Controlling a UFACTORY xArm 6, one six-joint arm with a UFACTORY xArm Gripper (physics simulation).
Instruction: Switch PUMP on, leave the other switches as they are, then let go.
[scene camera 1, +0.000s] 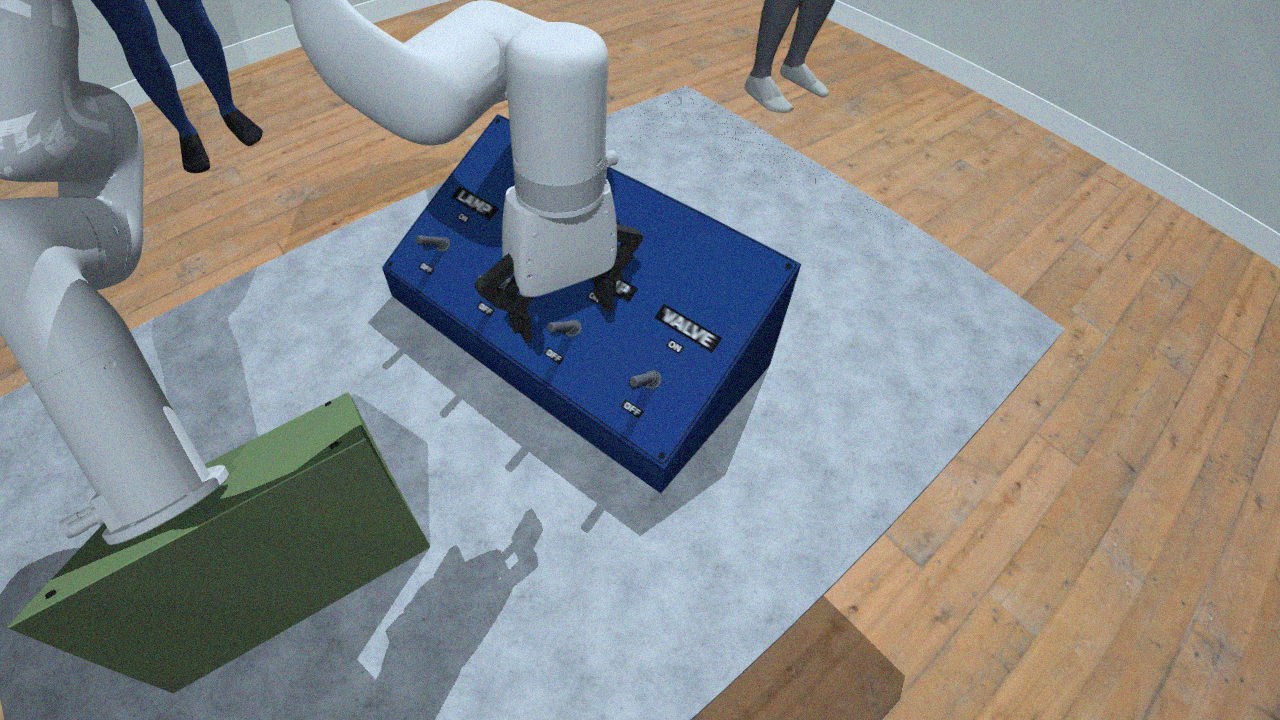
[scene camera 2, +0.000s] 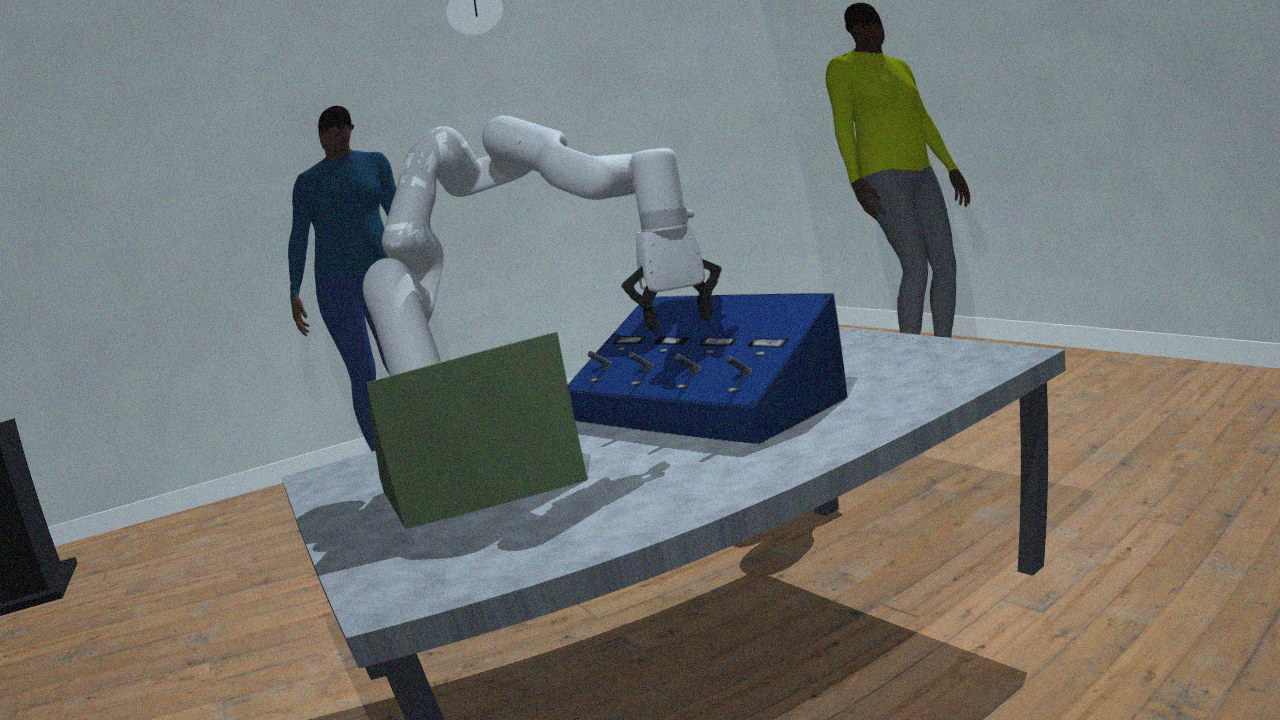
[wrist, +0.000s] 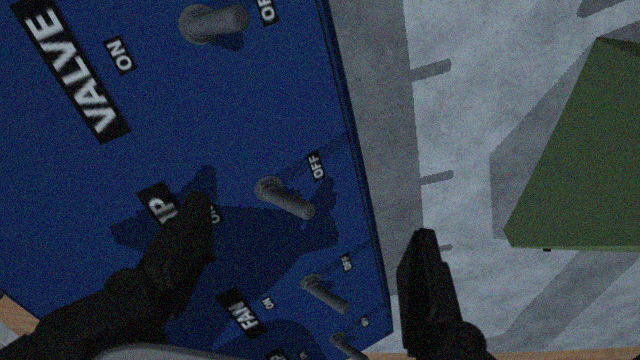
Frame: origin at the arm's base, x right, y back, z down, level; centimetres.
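Seen in the pictures: gripper, fingertip midpoint: (scene camera 1: 564, 317) (scene camera 2: 680, 325) (wrist: 309, 234); arm's base, origin of the base link: (scene camera 1: 170, 507) (scene camera 2: 430, 414).
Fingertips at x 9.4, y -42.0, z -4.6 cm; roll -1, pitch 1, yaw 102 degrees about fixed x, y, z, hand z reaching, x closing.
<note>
Offsets run from my fingertips to a thing's top centre. Level surfaces: height alone.
A blue sloped panel (scene camera 1: 716, 250) (scene camera 2: 796, 358) (wrist: 150, 95) carries four lever switches. The PUMP lever {dx -4.4, dy -2.6, dz +5.3 cm} (scene camera 1: 563, 328) (scene camera 2: 687, 362) (wrist: 285, 197) leans toward its OFF mark, as do the VALVE lever {dx +7.5, dy -4.6, dz +5.3 cm} (scene camera 1: 645, 379) (scene camera 2: 739, 366) (wrist: 215, 22) and the LAMP lever {dx -28.0, dy +1.4, dz +5.3 cm} (scene camera 1: 433, 241) (scene camera 2: 598, 360). The FAN lever {dx -16.2, dy -0.6, dz +5.3 cm} (scene camera 2: 640, 361) (wrist: 325, 294) leans the same way and is hidden in scene camera 1. My gripper (scene camera 1: 569, 320) (scene camera 2: 678, 322) (wrist: 309, 234) is open and empty over the panel. In the wrist view the PUMP lever shows between the spread fingers; one finger partly covers the PUMP label {dx -5.7, dy -10.7, dz +5.1 cm} (wrist: 159, 202).
A green box (scene camera 1: 268, 537) (scene camera 2: 478, 429) (wrist: 585, 175) stands beside the arm's base, in front of the panel's left side. Both stand on the grey table {dz +18.4 cm} (scene camera 1: 895, 313) (scene camera 2: 716, 501). Two people stand behind the table, one in blue (scene camera 2: 340, 214) and one in yellow (scene camera 2: 881, 116).
</note>
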